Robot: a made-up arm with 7 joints.
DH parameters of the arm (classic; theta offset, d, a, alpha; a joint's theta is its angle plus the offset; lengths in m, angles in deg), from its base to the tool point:
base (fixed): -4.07 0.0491 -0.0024 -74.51
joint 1: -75.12 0.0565 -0.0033 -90
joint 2: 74 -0.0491 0.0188 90
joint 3: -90 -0.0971 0.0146 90
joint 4: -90 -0.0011 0.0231 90
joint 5: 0 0.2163 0.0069 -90
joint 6: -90 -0.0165 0.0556 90
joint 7: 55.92 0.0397 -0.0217 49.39
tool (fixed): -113.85 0.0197 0 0
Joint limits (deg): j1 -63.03..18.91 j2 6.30..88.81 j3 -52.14..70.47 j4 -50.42..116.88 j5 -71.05..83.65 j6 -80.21..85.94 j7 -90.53..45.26
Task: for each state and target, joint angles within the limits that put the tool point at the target. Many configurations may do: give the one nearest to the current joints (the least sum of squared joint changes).
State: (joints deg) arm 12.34 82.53 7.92 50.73 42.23 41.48 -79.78
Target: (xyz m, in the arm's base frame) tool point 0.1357 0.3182 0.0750
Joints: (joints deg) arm 9.84 88.81 36.34 33.71 37.34 26.38 -86.32
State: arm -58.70 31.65 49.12 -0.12 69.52 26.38 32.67
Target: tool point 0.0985 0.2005 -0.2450
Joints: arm -13.44 6.30 49.95 35.00 72.01 27.47 28.19
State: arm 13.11 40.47 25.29 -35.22 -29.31 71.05 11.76
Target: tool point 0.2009 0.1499 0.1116
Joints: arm -5.56 51.35 43.30 -22.74 -24.17 65.73 17.35
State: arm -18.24 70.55 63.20 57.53 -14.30 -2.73 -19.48
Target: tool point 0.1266 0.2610 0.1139
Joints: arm -16.59 67.00 50.44 29.11 -13.77 -19.58 -23.76
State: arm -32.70 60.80 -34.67 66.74 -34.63 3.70 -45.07
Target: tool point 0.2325 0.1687 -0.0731
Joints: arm -42.86 59.12 -27.55 44.21 -36.77 -6.62 -47.21
